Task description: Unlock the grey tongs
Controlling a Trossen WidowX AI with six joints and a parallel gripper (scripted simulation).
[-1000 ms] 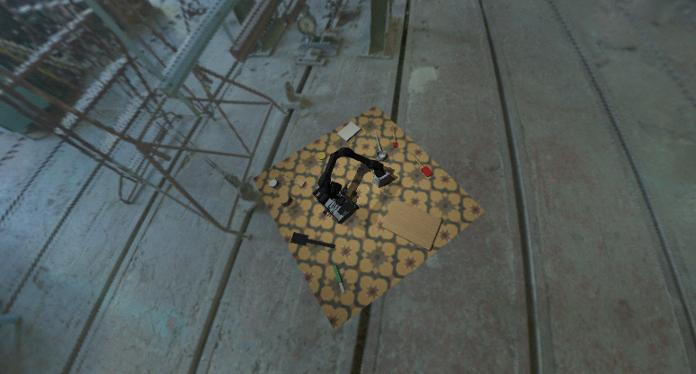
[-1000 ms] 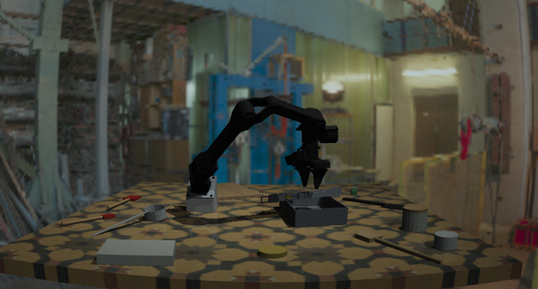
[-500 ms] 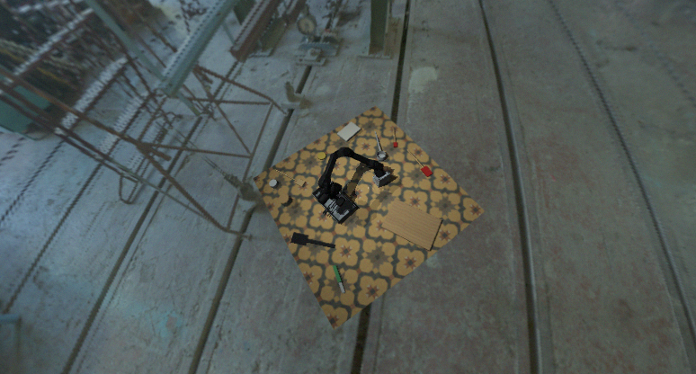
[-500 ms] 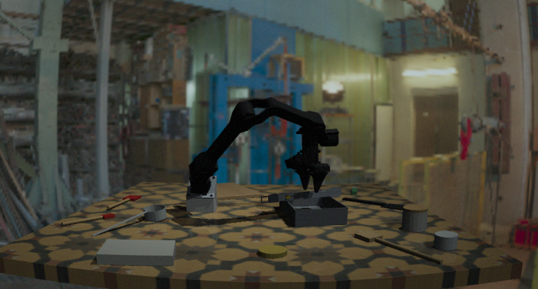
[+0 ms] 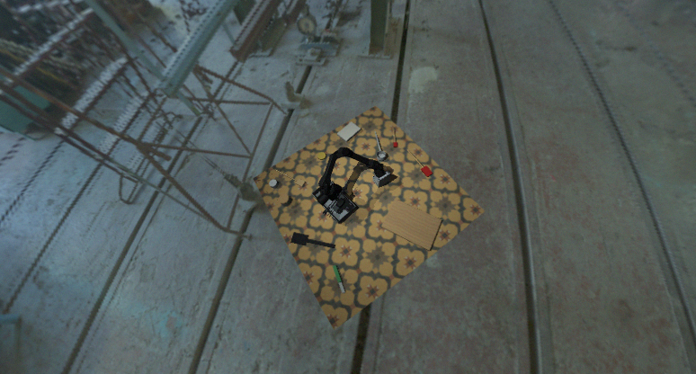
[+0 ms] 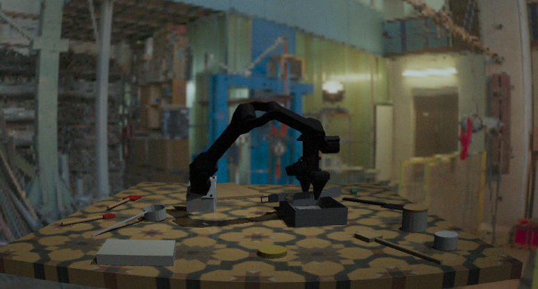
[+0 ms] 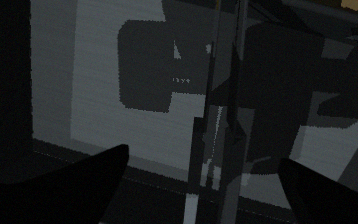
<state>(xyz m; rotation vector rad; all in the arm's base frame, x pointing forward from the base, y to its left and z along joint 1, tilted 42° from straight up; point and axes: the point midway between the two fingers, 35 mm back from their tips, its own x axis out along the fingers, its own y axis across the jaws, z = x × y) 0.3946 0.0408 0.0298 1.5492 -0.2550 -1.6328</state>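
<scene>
Right now the roasting tin is 3 cm below my gripper tip and 2 cm to the right of it. From my gripper tip the other things lie so: wooden board: 41 cm behind, 40 cm to the left, 5 cm below; then yellow disc: 44 cm to the right, 8 cm behind, 5 cm below; then black spatula: 28 cm ahead, 17 cm to the left, 6 cm below.
</scene>
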